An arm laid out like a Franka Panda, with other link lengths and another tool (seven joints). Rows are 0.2 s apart.
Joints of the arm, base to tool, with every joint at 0 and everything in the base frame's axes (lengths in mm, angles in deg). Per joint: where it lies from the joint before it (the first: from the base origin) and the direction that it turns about. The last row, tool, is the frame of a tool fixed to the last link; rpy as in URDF.
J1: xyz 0 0 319.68 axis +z
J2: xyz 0 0 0 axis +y
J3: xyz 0 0 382.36 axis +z
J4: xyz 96.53 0 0 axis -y
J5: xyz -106.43 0 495.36 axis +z
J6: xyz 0 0 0 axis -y
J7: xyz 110.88 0 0 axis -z
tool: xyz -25 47 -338.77 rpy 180 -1.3 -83.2
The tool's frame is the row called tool.
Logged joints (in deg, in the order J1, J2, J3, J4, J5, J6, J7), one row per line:
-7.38 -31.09 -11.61 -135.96 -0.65 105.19 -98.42
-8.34 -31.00 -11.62 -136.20 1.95 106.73 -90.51
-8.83 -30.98 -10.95 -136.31 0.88 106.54 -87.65
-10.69 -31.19 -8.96 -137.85 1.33 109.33 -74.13
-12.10 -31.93 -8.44 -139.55 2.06 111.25 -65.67
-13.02 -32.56 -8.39 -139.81 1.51 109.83 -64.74
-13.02 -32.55 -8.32 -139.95 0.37 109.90 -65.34
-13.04 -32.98 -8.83 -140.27 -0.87 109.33 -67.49
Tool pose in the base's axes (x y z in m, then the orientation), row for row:
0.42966 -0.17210 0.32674 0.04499 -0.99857 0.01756 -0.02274
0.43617 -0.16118 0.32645 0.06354 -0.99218 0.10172 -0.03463
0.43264 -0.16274 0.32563 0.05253 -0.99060 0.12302 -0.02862
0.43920 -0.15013 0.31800 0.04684 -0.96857 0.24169 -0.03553
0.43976 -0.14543 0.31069 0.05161 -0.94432 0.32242 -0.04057
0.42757 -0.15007 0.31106 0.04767 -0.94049 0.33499 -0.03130
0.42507 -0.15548 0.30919 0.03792 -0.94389 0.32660 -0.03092
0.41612 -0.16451 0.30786 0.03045 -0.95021 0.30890 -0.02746
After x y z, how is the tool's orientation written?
As a quaternion, w x y z.
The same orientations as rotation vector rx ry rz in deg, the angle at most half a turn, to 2 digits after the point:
-174.77 3.07 -3.98
-171.71 17.60 -5.99
-172.58 21.43 -4.99
-169.33 42.25 -6.21
-164.61 56.20 -7.07
-164.34 58.53 -5.47
-165.92 57.41 -5.44
-167.80 54.55 -4.85

